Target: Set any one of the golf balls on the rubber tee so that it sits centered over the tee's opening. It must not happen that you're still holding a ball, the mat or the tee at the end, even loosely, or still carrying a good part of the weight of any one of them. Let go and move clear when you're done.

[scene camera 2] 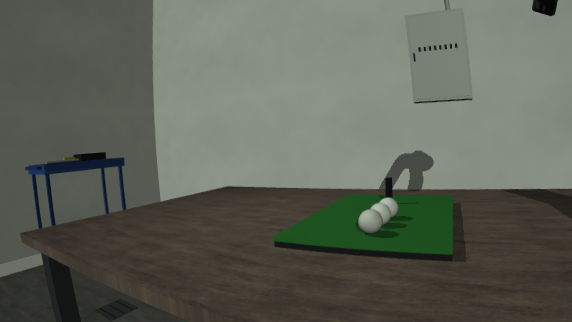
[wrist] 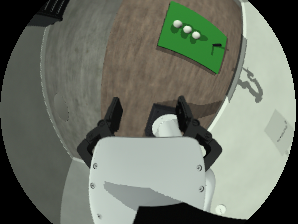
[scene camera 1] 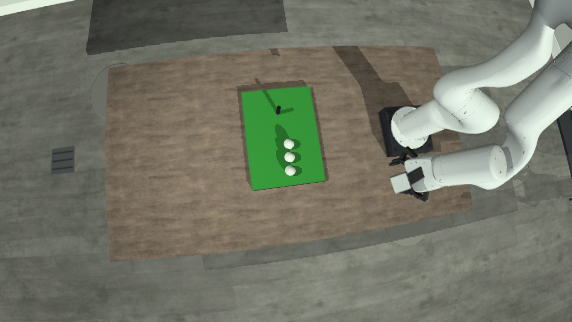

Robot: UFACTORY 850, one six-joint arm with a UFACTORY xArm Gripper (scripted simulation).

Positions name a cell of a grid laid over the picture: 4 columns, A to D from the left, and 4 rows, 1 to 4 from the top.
A green mat shows in scene camera 2 (C3), in the wrist view (C1) and in scene camera 1 (B2).
